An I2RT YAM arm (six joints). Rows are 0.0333 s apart.
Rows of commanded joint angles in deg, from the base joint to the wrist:
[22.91 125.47 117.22 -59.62 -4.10 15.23]
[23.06 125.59 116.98 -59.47 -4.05 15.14]
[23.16 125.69 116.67 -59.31 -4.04 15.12]
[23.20 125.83 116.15 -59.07 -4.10 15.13]
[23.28 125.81 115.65 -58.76 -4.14 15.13]
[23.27 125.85 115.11 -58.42 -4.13 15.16]
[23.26 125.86 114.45 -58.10 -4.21 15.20]
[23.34 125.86 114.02 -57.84 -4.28 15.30]
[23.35 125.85 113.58 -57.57 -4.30 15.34]
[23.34 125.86 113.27 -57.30 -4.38 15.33]
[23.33 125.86 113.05 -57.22 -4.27 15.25]
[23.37 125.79 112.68 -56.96 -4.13 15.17]
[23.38 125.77 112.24 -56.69 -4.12 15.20]
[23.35 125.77 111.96 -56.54 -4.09 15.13]
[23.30 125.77 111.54 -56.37 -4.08 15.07]
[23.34 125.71 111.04 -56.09 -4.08 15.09]
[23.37 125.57 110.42 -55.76 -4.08 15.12]
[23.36 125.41 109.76 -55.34 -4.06 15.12]
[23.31 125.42 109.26 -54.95 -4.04 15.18]
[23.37 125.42 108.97 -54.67 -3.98 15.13]
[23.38 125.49 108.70 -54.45 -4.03 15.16]
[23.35 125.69 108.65 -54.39 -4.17 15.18]
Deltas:
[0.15 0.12 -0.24 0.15 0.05 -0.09]
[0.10 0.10 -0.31 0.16 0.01 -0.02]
[0.04 0.14 -0.52 0.24 -0.06 0.01]
[0.08 -0.02 -0.50 0.31 -0.04 0.00]
[-0.01 0.04 -0.54 0.34 0.01 0.03]
[-0.01 0.01 -0.66 0.32 -0.08 0.04]
[0.08 0.00 -0.43 0.26 -0.07 0.10]
[0.01 -0.01 -0.44 0.27 -0.02 0.04]
[-0.01 0.01 -0.31 0.27 -0.08 -0.01]
[-0.01 0.00 -0.22 0.08 0.11 -0.08]
[0.04 -0.07 -0.37 0.26 0.14 -0.08]
[0.01 -0.02 -0.44 0.27 0.01 0.03]
[-0.03 0.00 -0.28 0.15 0.03 -0.07]
[-0.05 0.00 -0.42 0.17 0.01 -0.06]
[0.04 -0.06 -0.50 0.28 0.00 0.02]
[0.03 -0.14 -0.62 0.33 0.00 0.03]
[-0.01 -0.16 -0.66 0.42 0.02 0.00]
[-0.05 0.01 -0.50 0.39 0.02 0.06]
[0.06 0.00 -0.29 0.28 0.06 -0.05]
[0.01 0.07 -0.27 0.22 -0.05 0.03]
[-0.03 0.20 -0.05 0.06 -0.14 0.02]

